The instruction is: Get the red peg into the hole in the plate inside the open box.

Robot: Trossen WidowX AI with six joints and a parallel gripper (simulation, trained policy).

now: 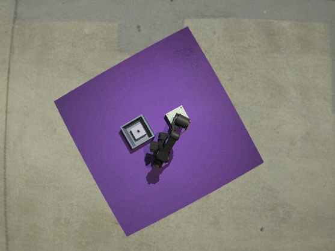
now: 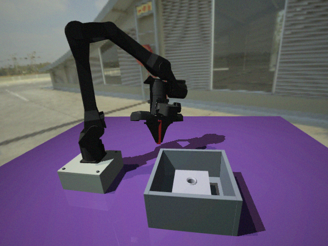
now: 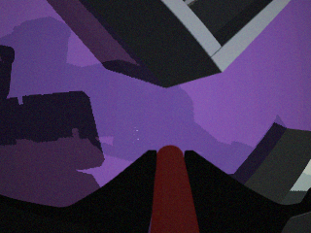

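Now: gripper tip 150 mm to the left of the grey box, 100 mm short of it and 70 mm above it. The rest, counted from my gripper tip: red peg (30 mm above, 10 mm to the left).
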